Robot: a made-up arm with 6 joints.
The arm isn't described. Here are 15 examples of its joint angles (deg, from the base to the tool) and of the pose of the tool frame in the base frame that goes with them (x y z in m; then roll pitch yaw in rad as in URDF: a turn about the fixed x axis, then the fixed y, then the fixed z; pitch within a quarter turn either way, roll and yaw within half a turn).
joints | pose
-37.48 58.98 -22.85 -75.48 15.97 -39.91 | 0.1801 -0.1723 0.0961 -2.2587 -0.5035 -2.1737
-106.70 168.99 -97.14 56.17 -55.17 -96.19 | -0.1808 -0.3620 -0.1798 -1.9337 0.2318 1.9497
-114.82 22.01 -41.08 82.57 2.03 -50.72 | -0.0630 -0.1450 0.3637 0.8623 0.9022 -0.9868
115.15 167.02 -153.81 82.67 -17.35 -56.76 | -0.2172 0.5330 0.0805 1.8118 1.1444 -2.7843
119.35 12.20 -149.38 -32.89 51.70 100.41 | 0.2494 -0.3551 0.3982 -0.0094 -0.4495 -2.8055
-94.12 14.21 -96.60 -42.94 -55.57 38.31 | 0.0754 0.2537 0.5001 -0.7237 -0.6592 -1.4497
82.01 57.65 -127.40 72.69 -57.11 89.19 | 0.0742 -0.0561 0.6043 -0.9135 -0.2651 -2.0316
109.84 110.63 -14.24 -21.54 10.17 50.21 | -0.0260 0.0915 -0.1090 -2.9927 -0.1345 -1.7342
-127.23 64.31 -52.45 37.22 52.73 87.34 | -0.1226 -0.2422 0.2007 2.6115 -0.6213 -0.6902
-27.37 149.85 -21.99 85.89 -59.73 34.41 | -0.0080 -0.0942 -0.1259 -3.0377 1.0934 0.9582
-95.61 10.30 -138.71 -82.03 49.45 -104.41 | -0.0333 0.4427 0.3893 -0.8688 0.5671 1.4421
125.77 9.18 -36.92 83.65 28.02 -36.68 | -0.0984 0.0553 0.3600 0.8252 0.8773 -2.5901
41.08 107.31 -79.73 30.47 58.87 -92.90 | 0.2493 0.2758 0.0988 -3.0214 0.4818 -1.0192
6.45 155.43 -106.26 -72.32 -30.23 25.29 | 0.4740 0.1025 -0.0783 -2.4748 0.8936 -1.6549
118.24 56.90 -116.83 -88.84 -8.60 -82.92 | -0.0370 0.0371 0.6219 0.0821 -0.4513 -0.9195
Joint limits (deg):
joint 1: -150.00..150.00
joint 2: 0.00..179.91
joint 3: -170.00..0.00
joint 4: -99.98..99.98
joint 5: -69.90..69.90
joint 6: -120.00..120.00
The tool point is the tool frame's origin. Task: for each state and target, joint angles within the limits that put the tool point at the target. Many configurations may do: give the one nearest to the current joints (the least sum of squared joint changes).
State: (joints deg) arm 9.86 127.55 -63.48 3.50 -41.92 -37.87
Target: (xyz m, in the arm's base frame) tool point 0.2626 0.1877 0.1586
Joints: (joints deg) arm 34.58 83.01 -36.92 -3.63 -58.84 -37.87
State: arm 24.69 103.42 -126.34 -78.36 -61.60 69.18
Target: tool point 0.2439 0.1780 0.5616
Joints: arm 25.41 104.66 -145.59 -72.66 -35.48 69.18
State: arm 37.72 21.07 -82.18 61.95 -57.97 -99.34
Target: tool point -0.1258 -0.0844 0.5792
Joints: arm 14.90 32.56 -105.45 50.83 -38.82 -99.34
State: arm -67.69 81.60 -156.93 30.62 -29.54 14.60
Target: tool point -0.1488 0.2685 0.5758
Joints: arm -64.36 54.78 -165.91 29.75 -20.98 14.60
